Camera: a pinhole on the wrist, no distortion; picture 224 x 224 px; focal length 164.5 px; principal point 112.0 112.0 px. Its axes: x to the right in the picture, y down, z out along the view. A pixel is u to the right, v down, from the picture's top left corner.
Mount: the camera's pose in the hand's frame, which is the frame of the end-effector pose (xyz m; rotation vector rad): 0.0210 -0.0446 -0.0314 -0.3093 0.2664 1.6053
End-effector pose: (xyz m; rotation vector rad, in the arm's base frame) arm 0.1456 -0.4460 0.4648 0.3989 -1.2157 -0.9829
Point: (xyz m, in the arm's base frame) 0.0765 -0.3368 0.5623
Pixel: 183 146
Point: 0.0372 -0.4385 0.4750
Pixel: 66 137
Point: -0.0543 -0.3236 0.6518
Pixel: 134 111
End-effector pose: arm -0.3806 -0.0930 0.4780 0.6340 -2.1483 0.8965
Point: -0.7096 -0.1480 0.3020
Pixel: 183 77
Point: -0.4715 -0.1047 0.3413
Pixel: 190 159
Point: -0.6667 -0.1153 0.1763
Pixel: 192 129
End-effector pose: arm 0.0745 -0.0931 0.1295 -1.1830 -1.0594 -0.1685
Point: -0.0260 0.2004 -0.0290
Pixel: 148 136
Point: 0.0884 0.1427 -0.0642
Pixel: 214 135
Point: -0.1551 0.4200 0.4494
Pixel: 11 12
